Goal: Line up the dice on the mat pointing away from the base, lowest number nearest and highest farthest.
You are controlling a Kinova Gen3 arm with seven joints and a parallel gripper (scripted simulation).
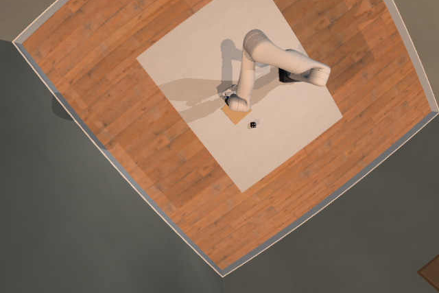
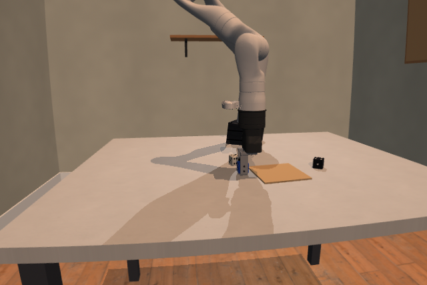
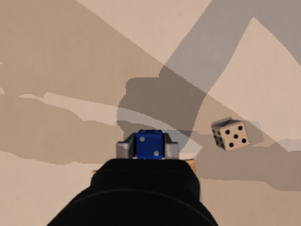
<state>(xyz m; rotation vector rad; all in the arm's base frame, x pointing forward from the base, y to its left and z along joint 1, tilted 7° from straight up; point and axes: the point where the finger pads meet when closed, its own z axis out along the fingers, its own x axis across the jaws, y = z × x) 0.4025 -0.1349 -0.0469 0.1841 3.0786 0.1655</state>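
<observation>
Right now my hand is 1 cm short of the mat, 10 cm to the right of it and 2 cm above it. From my hand the other things lie so: white die (10 cm behind, 1 cm below); blue die (right at my hand).
</observation>
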